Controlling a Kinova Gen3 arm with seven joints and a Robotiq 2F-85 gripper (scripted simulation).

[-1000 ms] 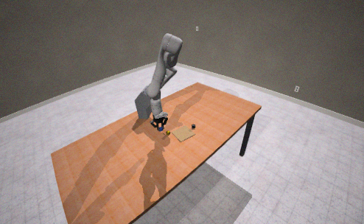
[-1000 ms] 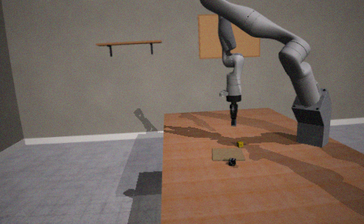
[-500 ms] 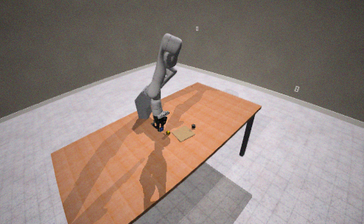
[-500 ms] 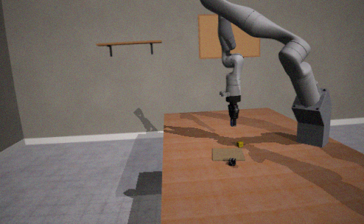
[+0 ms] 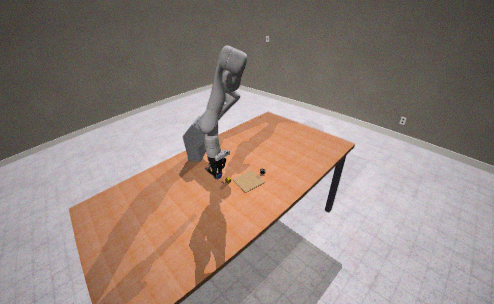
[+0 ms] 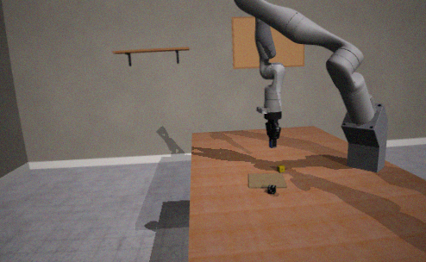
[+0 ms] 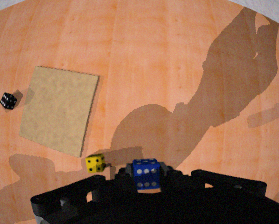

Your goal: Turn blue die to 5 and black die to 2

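My gripper is now 10 mm above the blue die. Round my hand: yellow die: 100 mm below, 70 mm to the left, 20 mm behind; tan mat: 170 mm to the left, 110 mm below, 50 mm ahead; black die: 280 mm to the left, 100 mm below, 50 mm ahead.
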